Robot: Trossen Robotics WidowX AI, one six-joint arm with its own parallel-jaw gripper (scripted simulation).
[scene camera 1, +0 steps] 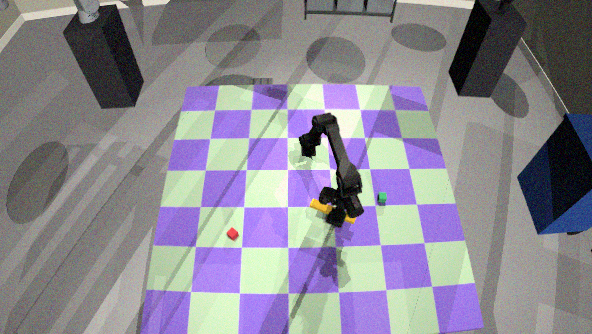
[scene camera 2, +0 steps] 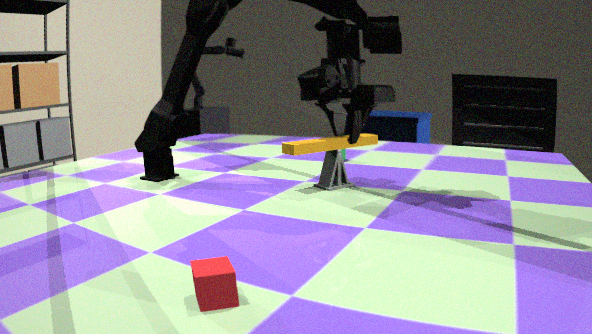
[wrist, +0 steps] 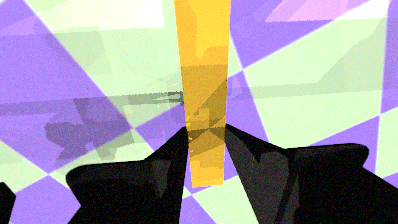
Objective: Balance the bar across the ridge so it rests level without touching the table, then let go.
The pictures show: the gripper, a yellow bar and a red cube.
The gripper is seen too in the wrist view.
